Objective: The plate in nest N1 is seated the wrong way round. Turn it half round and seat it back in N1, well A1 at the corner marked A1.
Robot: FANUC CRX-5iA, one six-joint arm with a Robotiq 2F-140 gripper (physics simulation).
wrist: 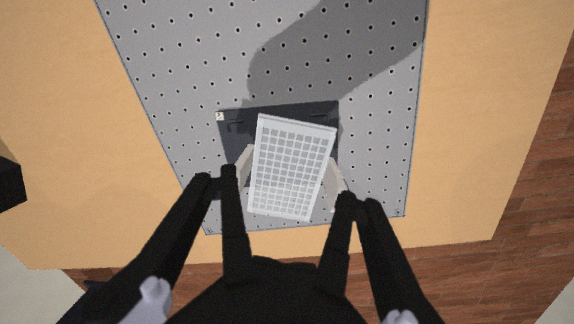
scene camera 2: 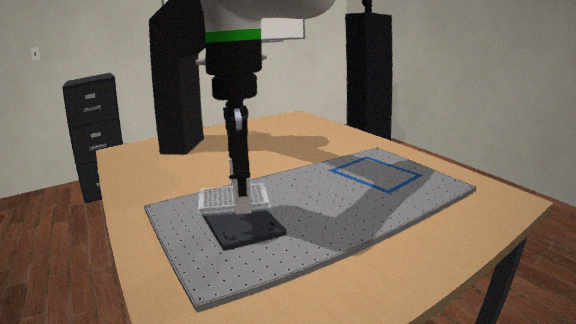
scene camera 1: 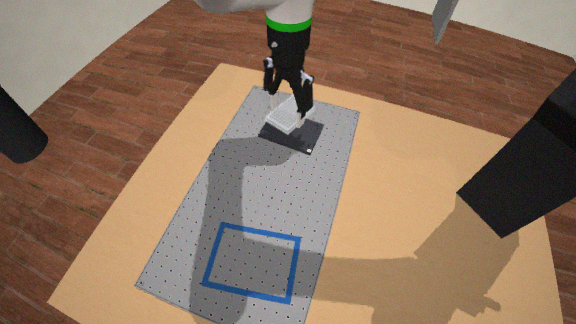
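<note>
A white well plate (scene camera 1: 284,120) (scene camera 2: 217,200) (wrist: 291,170) is held above the dark nest (scene camera 1: 281,139) (scene camera 2: 260,228) (wrist: 280,108), apart from it. My gripper (scene camera 1: 286,112) (scene camera 2: 242,204) (wrist: 289,161) is shut on the plate, one pale finger pad at each long side. The plate looks level, and its long sides run roughly across the nest's length. In the wrist view a small white corner label (wrist: 219,116) shows at the nest's upper left corner; the plate covers part of the nest there. The plate's own A1 mark cannot be made out.
The nest sits near one end of the grey perforated board (scene camera 1: 280,195) (scene camera 2: 310,240) (wrist: 175,75). A blue rectangle outline (scene camera 1: 294,270) (scene camera 2: 393,166) is marked near the board's other end. The board lies on a wooden table (scene camera 1: 400,175) (scene camera 2: 375,295). Dark columns stand around the table.
</note>
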